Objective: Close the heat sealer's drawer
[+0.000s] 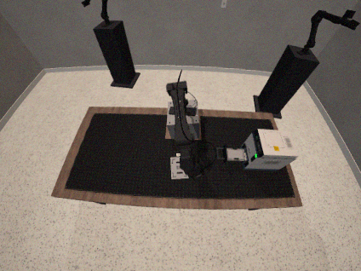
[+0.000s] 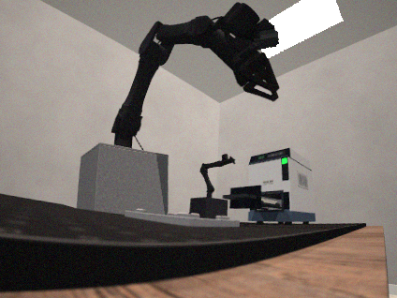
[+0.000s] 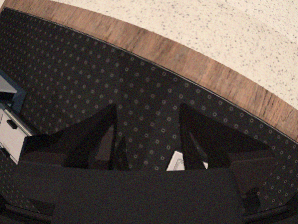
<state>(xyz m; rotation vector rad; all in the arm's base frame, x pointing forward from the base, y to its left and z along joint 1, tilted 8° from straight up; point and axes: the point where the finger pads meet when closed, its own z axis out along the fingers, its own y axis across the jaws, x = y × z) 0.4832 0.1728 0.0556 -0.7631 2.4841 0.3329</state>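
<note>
My hand is 260 mm past the sealer drawer, 250 mm to the right of it and 190 mm above it.
</note>
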